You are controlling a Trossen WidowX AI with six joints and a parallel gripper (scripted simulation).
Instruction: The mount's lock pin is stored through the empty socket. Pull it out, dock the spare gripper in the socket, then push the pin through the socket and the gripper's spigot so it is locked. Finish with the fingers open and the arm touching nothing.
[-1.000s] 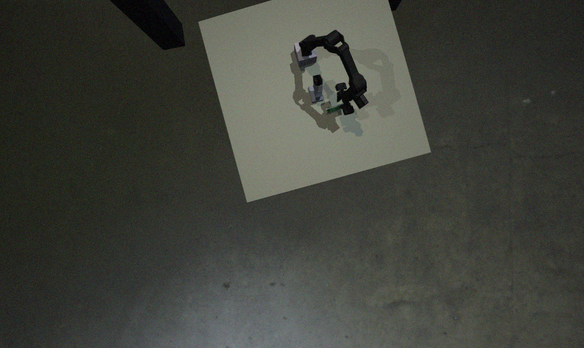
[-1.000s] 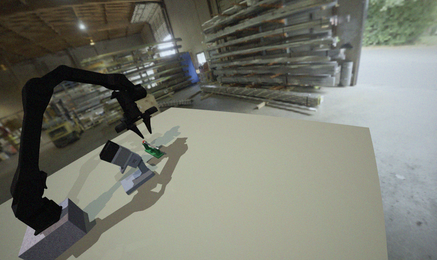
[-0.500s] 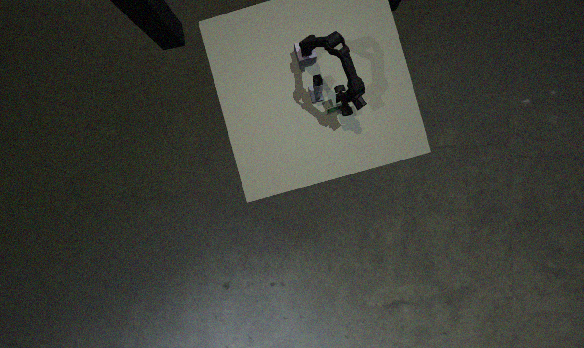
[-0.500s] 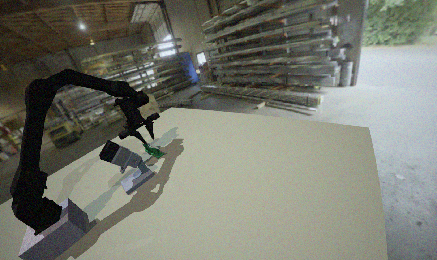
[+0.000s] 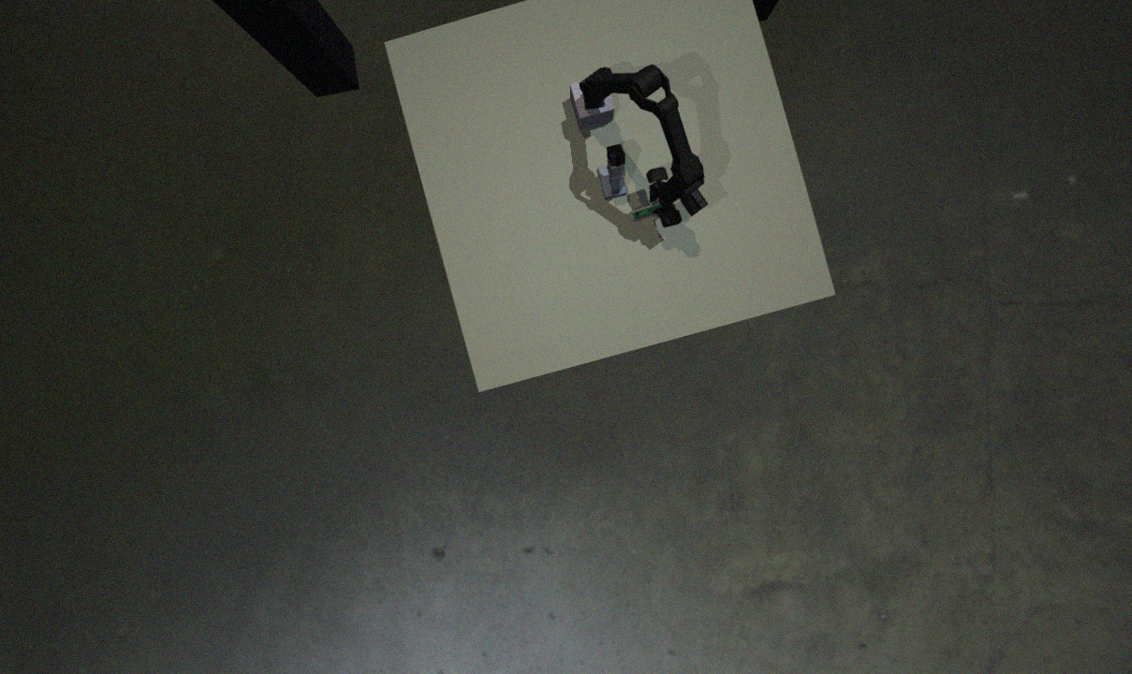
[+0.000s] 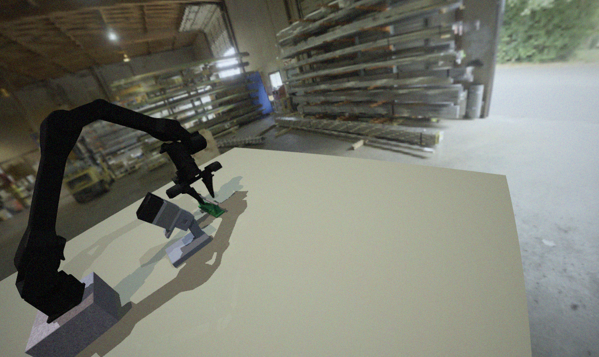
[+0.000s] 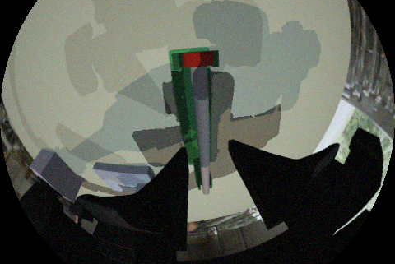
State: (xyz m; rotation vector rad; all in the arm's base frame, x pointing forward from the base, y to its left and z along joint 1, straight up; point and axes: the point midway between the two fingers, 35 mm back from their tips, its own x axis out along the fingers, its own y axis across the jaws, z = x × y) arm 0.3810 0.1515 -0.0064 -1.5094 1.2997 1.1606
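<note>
Right now the green cradle is 1 cm behind my gripper tip, 1 cm to the left of it and 1 cm below it. Also, from my gripper tip: mount (11 cm behind, 11 cm to the right, 2 cm above); dark grey spare gripper (13 cm behind, 12 cm to the right, 9 cm above).
</note>
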